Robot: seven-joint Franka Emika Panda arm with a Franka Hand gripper.
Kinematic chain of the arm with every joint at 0, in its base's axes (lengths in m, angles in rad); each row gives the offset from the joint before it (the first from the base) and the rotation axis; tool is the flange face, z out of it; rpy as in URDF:
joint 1: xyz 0 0 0.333 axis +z
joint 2: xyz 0 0 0 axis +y
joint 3: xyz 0 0 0.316 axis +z
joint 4: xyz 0.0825 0 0 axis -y
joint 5: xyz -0.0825 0 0.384 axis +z
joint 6: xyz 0 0 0 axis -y
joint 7: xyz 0.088 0 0 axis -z
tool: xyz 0 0 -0.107 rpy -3.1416 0 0
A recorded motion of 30 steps. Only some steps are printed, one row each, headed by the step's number.
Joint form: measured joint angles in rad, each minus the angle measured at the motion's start. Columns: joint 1, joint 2, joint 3, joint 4, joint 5, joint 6, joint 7.
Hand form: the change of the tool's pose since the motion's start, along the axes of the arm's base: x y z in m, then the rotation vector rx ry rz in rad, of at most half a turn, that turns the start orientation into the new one. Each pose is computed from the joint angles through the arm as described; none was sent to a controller.
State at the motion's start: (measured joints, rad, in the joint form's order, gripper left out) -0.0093 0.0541 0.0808 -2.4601 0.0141 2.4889 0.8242
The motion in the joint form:
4: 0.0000 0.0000 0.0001 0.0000 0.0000 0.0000 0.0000
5: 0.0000 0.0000 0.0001 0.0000 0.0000 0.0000 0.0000
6: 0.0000 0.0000 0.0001 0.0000 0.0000 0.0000 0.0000
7: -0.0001 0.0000 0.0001 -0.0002 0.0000 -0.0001 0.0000
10: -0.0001 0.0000 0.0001 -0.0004 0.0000 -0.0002 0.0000
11: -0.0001 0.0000 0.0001 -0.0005 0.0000 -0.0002 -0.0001
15: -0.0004 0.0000 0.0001 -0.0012 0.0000 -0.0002 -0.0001
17: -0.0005 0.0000 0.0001 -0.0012 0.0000 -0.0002 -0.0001
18: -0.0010 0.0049 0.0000 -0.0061 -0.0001 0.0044 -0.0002
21: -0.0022 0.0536 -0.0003 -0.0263 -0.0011 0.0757 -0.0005
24: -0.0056 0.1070 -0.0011 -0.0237 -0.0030 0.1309 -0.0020
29: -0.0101 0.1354 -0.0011 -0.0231 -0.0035 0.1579 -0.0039
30: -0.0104 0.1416 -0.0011 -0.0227 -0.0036 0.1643 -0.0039
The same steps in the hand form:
4: 0.0000 0.0000 0.0000 0.0000 0.0000 0.0001
5: 0.0000 0.0000 0.0000 0.0000 0.0000 0.0001
6: 0.0000 0.0000 0.0000 0.0000 0.0000 0.0001
7: -0.0001 0.0000 -0.0001 0.0000 0.0003 0.0000
10: -0.0002 0.0000 -0.0002 0.0000 0.0006 0.0000
11: -0.0002 0.0000 -0.0002 0.0000 0.0007 0.0001
15: -0.0005 -0.0002 -0.0005 -0.0001 0.0014 -0.0002
17: -0.0005 -0.0002 -0.0005 -0.0001 0.0014 -0.0003
18: -0.0021 -0.0006 -0.0042 -0.0002 0.0066 -0.0007
21: -0.0057 -0.0014 -0.0285 0.0025 0.0042 -0.0020
24: -0.0038 -0.0029 -0.0481 0.0055 -0.0002 -0.0040
29: -0.0037 -0.0049 -0.0590 0.0072 0.0006 -0.0066
30: -0.0036 -0.0050 -0.0612 0.0076 0.0000 -0.0070

